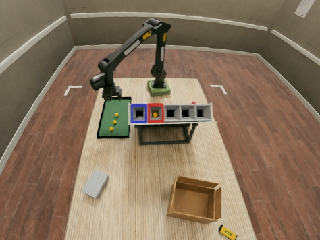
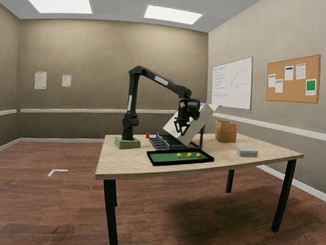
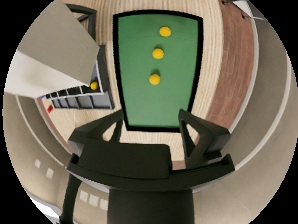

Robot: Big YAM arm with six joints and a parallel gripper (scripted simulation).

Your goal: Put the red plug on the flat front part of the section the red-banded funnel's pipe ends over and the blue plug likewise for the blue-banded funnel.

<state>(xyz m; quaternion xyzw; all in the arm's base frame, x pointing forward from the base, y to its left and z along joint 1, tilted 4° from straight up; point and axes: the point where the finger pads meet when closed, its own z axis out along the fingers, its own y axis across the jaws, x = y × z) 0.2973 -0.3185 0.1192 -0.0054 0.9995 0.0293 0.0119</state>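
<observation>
Now: hand 1 cm to the left of the green marble tray and 15 cm above it. From my hand the other things lie so: yellow level: 76 cm ahead, 58 cm to the left, 15 cm below; white cover: 12 cm ahead, 32 cm to the left, 5 cm above; grey block: 49 cm ahead, 6 cm to the right, 13 cm below.
</observation>
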